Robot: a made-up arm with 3 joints.
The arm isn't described. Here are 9 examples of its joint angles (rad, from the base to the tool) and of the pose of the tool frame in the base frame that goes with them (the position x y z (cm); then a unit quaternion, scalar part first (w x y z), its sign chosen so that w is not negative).
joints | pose
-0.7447 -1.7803 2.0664 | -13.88 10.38 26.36 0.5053 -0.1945 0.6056 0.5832
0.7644 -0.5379 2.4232 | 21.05 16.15 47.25 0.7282 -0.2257 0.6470 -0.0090
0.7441 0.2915 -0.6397 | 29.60 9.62 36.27 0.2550 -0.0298 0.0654 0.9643
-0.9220 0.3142 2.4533 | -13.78 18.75 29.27 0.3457 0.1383 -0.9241 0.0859
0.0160 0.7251 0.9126 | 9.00 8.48 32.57 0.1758 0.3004 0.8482 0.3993
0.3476 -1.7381 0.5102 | 28.92 13.38 36.52 0.1688 -0.6261 -0.0118 0.7611
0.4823 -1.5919 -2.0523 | 22.19 25.23 35.98 0.7917 0.1639 0.3644 -0.4621
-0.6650 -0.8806 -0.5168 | -9.75 15.49 13.28 0.0316 -0.2286 0.0765 -0.9700
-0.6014 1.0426 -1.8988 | -17.27 17.71 21.21 0.4977 0.6195 -0.1629 0.5847
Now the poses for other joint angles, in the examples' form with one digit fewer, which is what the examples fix.
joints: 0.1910 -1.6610 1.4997
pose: 18.3 9.2 31.3 0.554 -0.502 0.261 0.610
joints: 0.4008 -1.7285 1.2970
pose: 24.9 9.5 37.0 0.501 -0.602 0.135 0.606
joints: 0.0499 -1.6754 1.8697
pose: 11.6 9.7 28.6 0.641 -0.421 0.373 0.523
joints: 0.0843 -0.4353 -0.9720
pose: 17.2 15.9 18.5 0.044 -0.065 0.156 -0.985
